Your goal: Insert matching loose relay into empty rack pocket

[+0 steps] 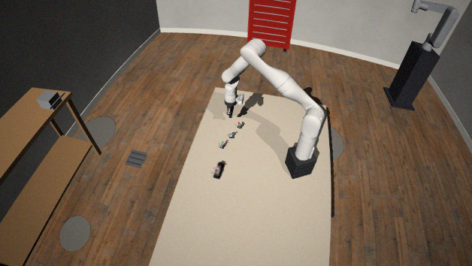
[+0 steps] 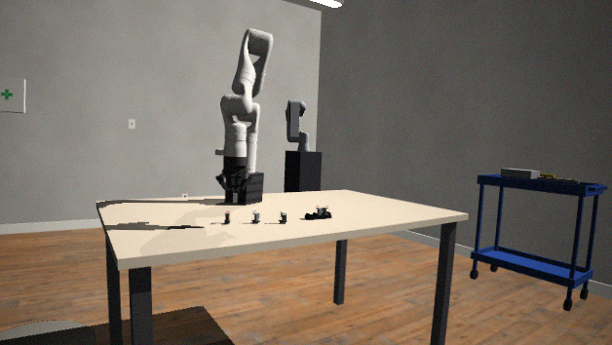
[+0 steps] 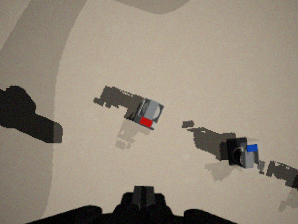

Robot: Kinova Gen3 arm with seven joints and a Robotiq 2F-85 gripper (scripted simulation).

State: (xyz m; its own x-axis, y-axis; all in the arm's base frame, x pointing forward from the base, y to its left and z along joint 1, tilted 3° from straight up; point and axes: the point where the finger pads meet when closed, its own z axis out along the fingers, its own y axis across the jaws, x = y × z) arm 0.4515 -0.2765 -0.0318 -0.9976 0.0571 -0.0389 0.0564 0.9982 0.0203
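My gripper is now 100 mm to the right of the relay, 80 mm above it and 20 mm past it.
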